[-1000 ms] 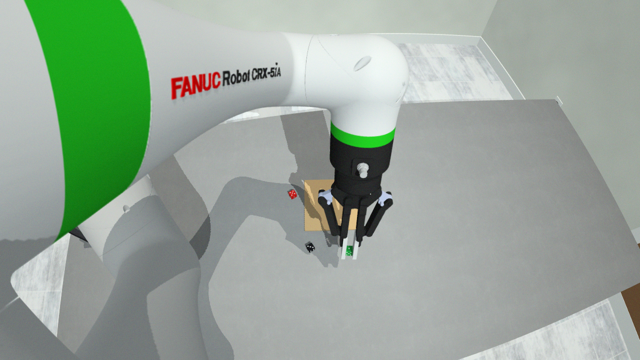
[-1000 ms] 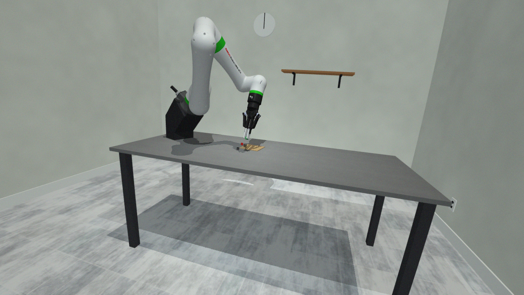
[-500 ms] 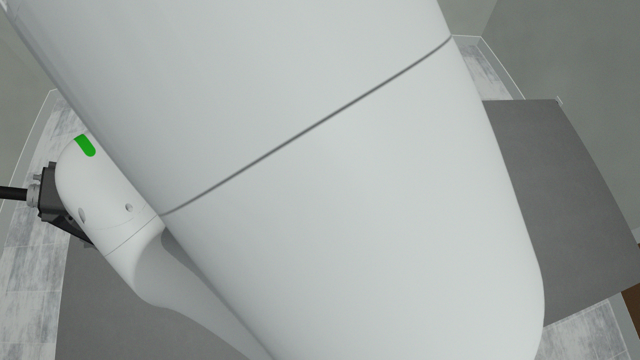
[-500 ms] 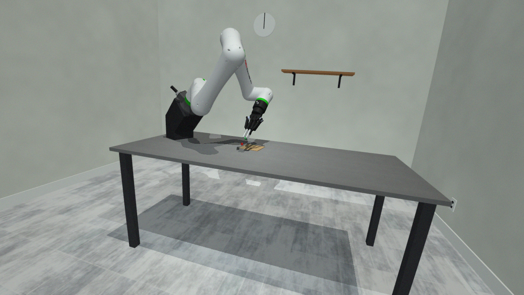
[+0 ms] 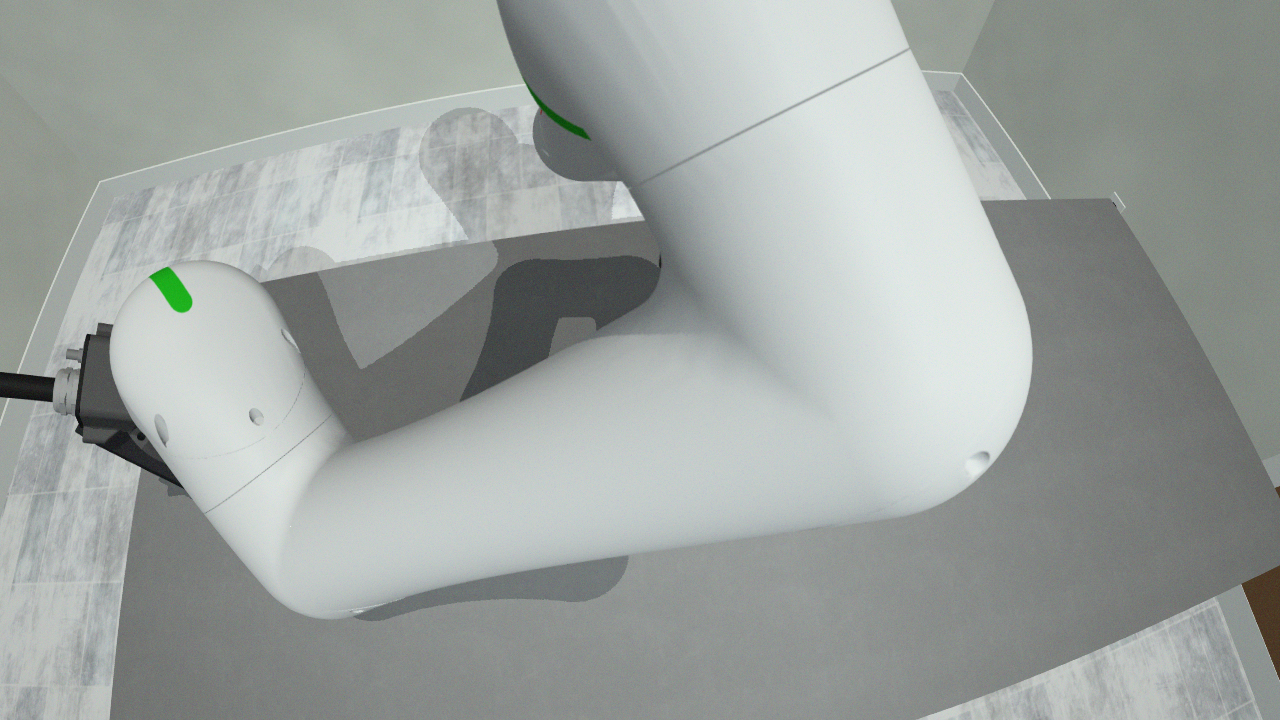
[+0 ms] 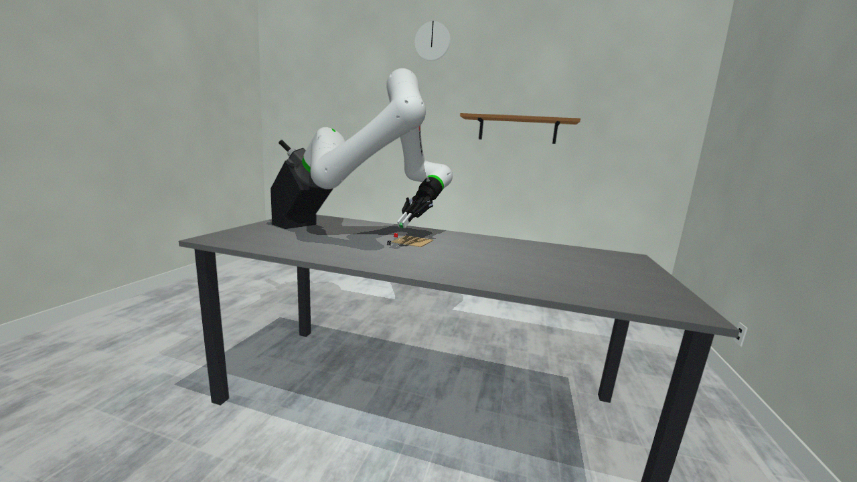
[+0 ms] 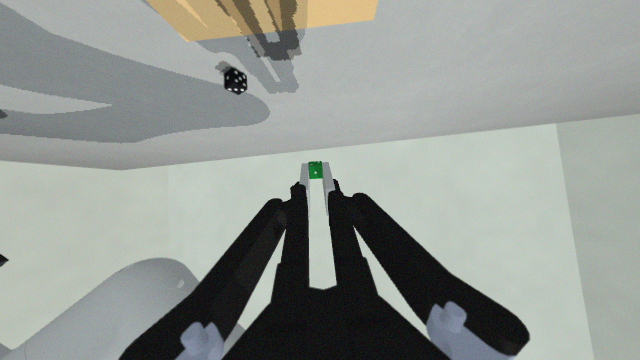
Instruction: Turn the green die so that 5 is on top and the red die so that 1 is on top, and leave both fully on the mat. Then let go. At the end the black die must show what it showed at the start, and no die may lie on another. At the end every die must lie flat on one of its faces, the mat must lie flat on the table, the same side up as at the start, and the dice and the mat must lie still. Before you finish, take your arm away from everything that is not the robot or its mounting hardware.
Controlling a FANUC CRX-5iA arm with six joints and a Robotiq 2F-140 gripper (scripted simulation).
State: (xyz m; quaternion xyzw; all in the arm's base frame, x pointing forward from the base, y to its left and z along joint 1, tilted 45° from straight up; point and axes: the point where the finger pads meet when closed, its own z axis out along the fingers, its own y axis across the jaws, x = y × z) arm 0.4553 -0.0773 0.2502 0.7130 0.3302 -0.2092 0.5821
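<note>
My hand is 7 cm past the black die, 3 cm to the right of it and 11 cm above it. Round my hand: red die 7 cm behind, 18 cm to the left, 11 cm below; then green die 1 cm behind, 2 cm to the right, 2 cm below; then tan mat 2 cm ahead, 13 cm to the left, 12 cm below.
</note>
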